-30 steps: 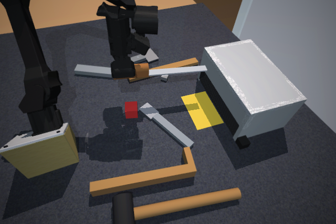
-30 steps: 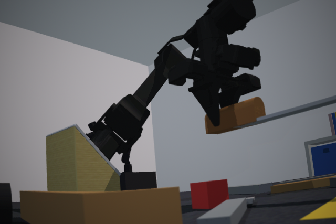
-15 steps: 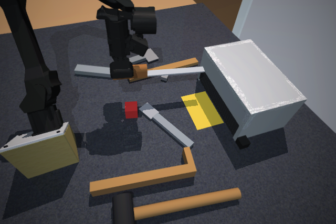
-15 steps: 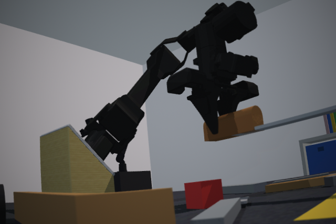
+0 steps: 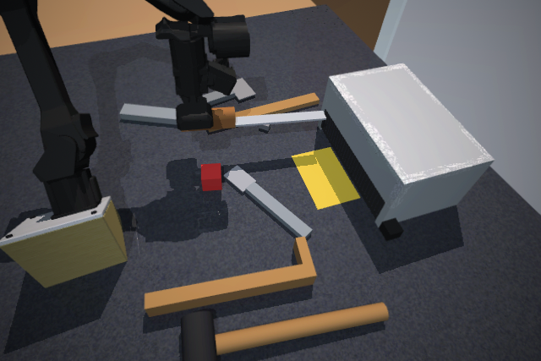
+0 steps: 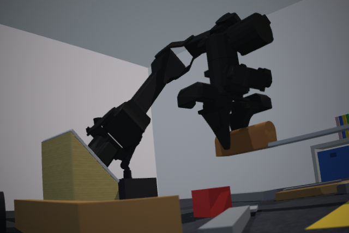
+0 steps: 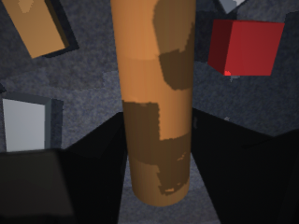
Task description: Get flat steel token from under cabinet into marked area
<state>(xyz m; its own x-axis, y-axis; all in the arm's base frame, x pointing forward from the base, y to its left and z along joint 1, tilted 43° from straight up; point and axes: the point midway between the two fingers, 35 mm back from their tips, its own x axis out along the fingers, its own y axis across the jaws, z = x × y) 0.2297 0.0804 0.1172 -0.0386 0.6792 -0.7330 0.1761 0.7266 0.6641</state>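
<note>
Right now the small grey cube is 17 cm ahead of my gripper tip, 9 cm below it and 4 cm to the left of it. From my gripper tip the other things lie so: grey bar: 15 cm to the left, 9 cm below, 7 cm behind; then wooden strip: 19 cm ahead, 9 cm below, 8 cm to the left; then red cube: 9 cm to the right, 8 cm below, 1 cm ahead.
</note>
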